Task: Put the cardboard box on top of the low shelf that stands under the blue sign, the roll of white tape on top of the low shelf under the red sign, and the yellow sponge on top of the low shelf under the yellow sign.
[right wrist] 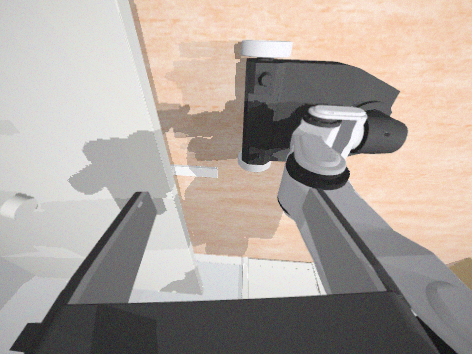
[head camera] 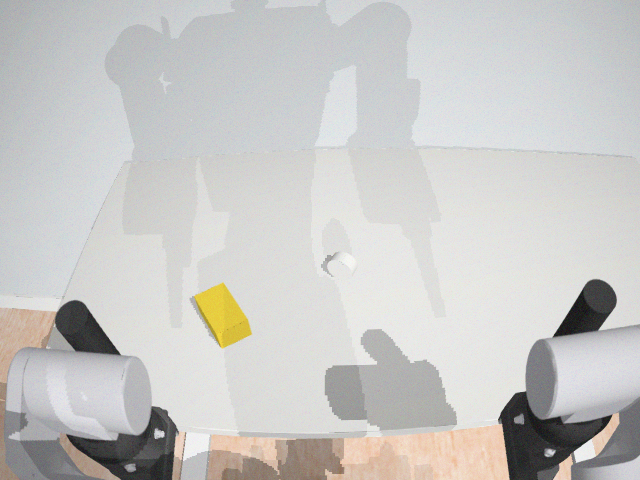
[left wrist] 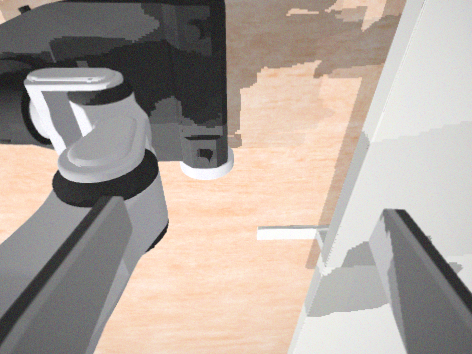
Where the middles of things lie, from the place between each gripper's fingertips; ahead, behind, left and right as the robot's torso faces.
My right hand is 42 cm to the right of the yellow sponge (head camera: 227, 322), 36 cm short of it and 13 cm above it.
The yellow sponge lies 36 cm ahead of my left hand, 1 cm to the right of it and 13 cm below it.
